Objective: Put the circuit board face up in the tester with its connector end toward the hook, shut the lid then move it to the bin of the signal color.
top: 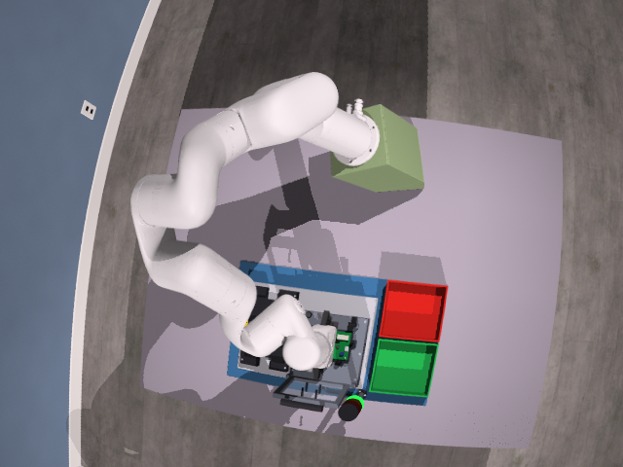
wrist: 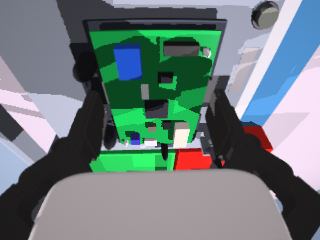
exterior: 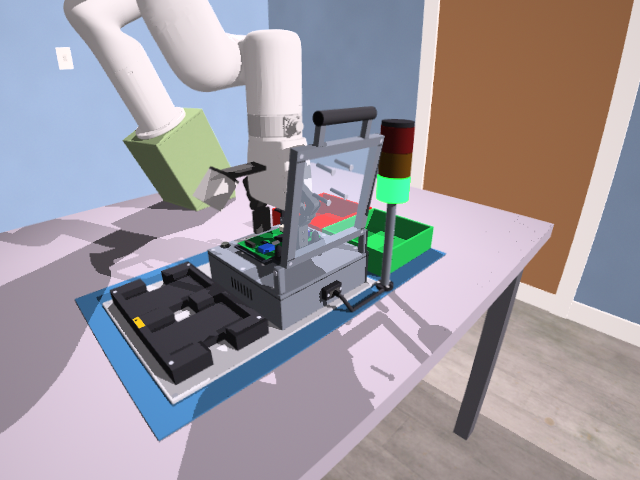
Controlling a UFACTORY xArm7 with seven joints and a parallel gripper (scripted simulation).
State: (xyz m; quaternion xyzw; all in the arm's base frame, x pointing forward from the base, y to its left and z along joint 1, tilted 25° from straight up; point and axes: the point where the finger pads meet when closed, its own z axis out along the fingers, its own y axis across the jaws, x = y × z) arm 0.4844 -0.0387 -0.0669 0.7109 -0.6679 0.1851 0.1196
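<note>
My gripper is now 10 mm above the green circuit board. Also, from my hand: clear lid: 120 mm ahead, 100 mm above; then green bin: 40 mm ahead, 200 mm to the left, 70 mm below; then plate: 10 mm ahead, 10 mm to the left, 10 mm below.
</note>
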